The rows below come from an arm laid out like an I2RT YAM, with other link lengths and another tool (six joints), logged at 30 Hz.
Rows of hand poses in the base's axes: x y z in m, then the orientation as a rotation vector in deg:
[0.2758, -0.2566, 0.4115, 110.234, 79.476, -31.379]
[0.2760, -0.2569, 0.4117, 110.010, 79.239, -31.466]
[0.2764, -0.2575, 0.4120, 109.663, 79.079, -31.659]
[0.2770, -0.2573, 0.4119, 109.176, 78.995, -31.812]
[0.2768, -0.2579, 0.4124, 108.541, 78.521, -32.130]
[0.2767, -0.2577, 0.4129, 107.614, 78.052, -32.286]
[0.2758, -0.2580, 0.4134, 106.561, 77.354, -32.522]
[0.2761, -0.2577, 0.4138, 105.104, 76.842, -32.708]
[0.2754, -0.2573, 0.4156, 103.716, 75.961, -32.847]
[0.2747, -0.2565, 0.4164, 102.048, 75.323, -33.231]
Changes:
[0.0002, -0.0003, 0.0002, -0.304, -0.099, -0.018]
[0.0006, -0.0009, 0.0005, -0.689, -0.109, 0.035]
[0.0012, -0.0007, 0.0004, -1.126, -0.129, 0.212]
[0.0010, -0.0013, 0.0009, -1.910, -0.259, 0.232]
[0.0009, -0.0011, 0.0014, -2.859, -0.540, 0.462]
[0.0000, -0.0014, 0.0019, -4.036, -0.900, 0.625]
[0.0003, -0.0011, 0.0023, -5.401, -1.258, 1.115]
[-0.0004, -0.0007, 0.0041, -6.888, -1.820, 1.401]
[-0.0011, 0.0001, 0.0049, -8.528, -2.124, 1.884]

